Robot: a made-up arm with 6 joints.
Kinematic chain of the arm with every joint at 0, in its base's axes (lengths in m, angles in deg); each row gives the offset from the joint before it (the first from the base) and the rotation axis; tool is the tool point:
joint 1: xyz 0 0 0.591 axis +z
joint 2: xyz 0.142 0 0 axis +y
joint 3: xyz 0 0 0.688 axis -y
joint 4: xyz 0 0 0.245 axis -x
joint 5: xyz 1.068 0 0 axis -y
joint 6: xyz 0.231 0 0 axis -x
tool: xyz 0 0 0
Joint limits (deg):
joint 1: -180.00..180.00
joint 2: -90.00..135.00
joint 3: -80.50..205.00
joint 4: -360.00..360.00
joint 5: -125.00..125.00
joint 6: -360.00..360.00
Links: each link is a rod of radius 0.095 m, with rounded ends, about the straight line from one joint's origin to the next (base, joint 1, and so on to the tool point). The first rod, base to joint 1, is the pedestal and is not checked.
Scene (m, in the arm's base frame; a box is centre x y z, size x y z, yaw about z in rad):
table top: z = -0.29
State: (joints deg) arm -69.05 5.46 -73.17 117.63 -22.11 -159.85
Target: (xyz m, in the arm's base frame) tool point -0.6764 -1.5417 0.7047
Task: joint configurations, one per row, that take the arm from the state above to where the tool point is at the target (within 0.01 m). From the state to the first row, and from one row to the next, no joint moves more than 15 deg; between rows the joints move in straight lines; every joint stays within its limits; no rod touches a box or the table.
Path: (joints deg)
1: -77.42 9.99 -59.95 118.61 -22.69 -159.85
2: -85.78 14.52 -46.73 119.58 -23.26 -159.85
3: -94.15 19.05 -33.51 120.56 -23.84 -159.85
4: -102.52 23.58 -20.30 121.54 -24.42 -159.85
5: -110.89 28.12 -7.08 122.52 -25.00 -159.85

